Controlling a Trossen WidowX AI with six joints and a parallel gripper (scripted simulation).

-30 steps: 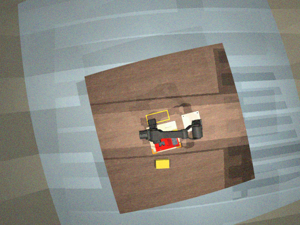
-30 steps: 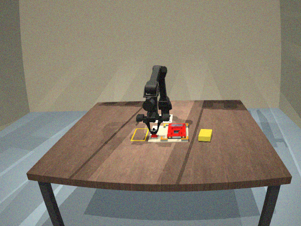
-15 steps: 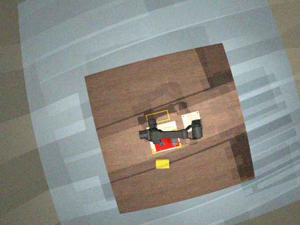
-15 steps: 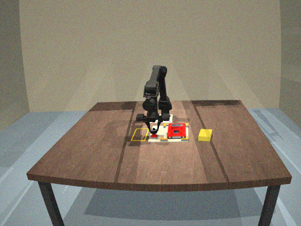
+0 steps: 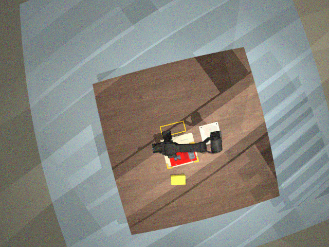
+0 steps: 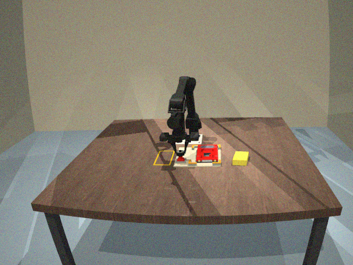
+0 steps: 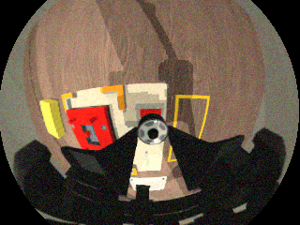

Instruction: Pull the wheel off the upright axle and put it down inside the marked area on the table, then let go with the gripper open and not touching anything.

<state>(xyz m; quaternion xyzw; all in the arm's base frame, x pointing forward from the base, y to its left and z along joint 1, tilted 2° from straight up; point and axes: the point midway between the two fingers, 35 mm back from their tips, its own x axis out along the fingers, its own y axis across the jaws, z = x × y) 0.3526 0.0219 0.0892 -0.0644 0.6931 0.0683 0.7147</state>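
Now: gripper tip 1 cm above the upright axle. The rest, counted from my gripper tip: yellow block 5 cm behind, 30 cm to the left, 3 cm below; then wheel right at my gripper tip.
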